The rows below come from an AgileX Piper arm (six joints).
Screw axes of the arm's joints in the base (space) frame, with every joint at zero. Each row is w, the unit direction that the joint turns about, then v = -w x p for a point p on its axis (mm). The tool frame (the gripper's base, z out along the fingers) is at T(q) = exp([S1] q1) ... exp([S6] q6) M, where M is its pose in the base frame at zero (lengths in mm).
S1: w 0 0 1 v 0 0 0
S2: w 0 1 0 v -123 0 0
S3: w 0 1 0 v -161.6 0 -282.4
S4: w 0.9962 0 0.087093 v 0 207.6 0
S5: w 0 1 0 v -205.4 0 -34.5
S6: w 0.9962 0 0.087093 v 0 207.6 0
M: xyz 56.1 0 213.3 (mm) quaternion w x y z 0.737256 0 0.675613 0
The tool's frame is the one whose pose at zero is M.
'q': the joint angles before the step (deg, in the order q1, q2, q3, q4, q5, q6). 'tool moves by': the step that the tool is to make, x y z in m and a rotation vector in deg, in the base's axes. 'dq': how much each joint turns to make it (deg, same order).
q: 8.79, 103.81, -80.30, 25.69, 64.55, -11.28
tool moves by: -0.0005, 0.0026, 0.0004, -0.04, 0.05, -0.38
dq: 0.46, -0.07, 0.00, -0.14, -0.23, 0.86
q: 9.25, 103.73, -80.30, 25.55, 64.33, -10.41
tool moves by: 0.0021, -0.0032, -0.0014, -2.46, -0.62, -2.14
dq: 0.12, 0.00, 0.00, -2.97, -1.39, 2.90
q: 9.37, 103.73, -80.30, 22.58, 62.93, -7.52
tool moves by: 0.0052, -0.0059, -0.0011, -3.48, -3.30, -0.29
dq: -0.12, 0.01, -0.02, -3.92, -3.01, 0.44
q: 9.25, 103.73, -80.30, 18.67, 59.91, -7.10
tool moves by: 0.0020, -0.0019, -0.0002, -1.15, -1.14, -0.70
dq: 0.00, -0.01, 0.00, -1.47, -1.23, 0.86
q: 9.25, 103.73, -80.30, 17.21, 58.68, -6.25
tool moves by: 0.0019, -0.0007, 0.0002, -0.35, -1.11, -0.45
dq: -0.01, 0.01, -0.01, -0.52, -1.16, 0.30
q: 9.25, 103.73, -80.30, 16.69, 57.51, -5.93
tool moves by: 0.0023, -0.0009, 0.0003, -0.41, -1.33, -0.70
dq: -0.01, 0.00, 0.00, -0.67, -1.43, 0.56
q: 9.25, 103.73, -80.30, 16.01, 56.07, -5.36
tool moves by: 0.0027, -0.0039, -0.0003, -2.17, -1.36, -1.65
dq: 0.00, 0.00, -0.01, -3.10, -1.53, 2.42
